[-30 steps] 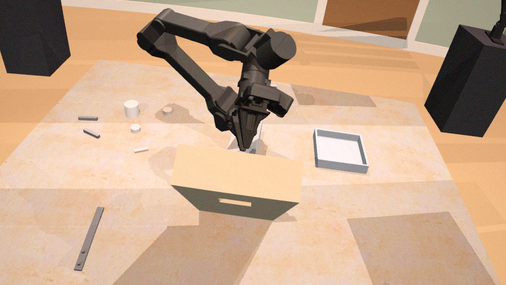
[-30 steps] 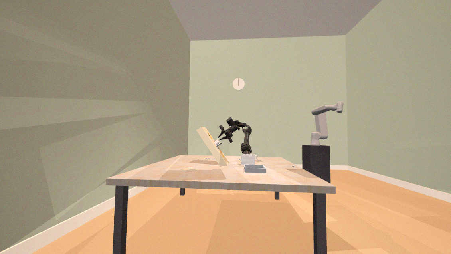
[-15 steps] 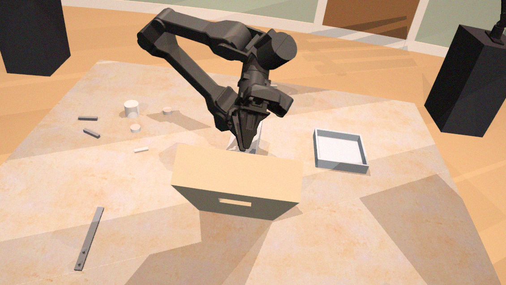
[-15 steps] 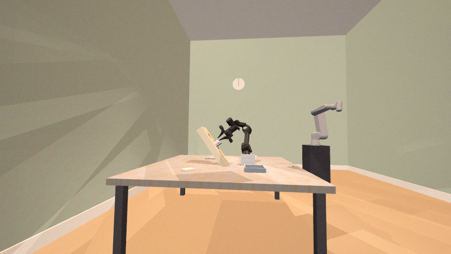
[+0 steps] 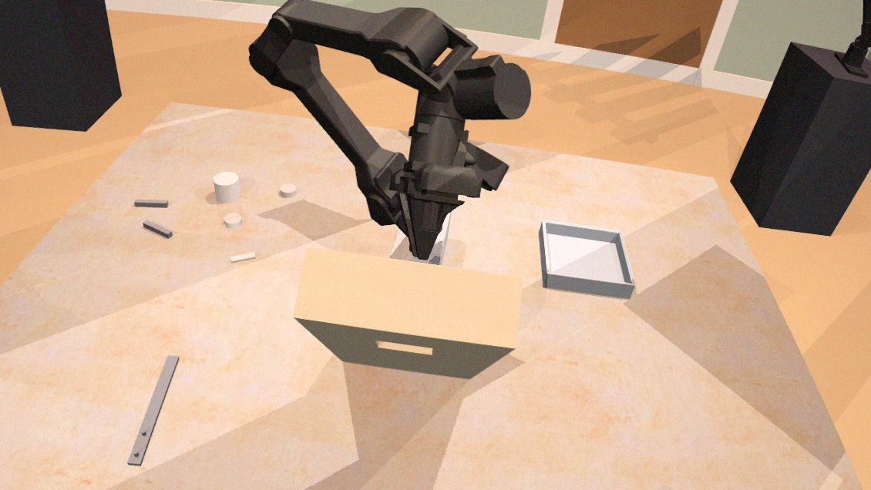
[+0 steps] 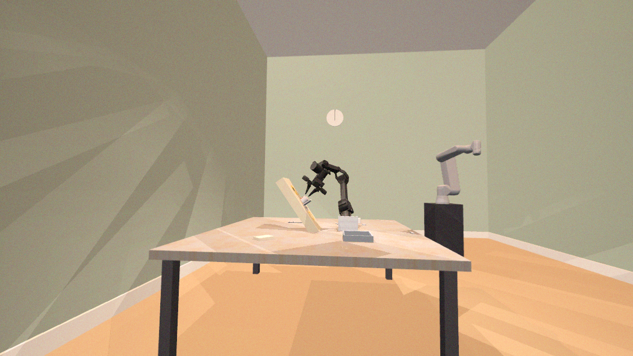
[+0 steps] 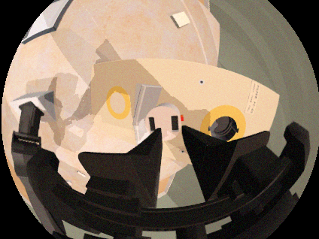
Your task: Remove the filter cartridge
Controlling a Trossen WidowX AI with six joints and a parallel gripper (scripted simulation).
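My gripper tip is now 10 mm short of the round filter cartridge and 30 mm above it. Also, from my gripper tip: tan service panel: 50 mm ahead, 50 mm below; then grey tray: 300 mm behind, 300 mm to the left, 220 mm below.
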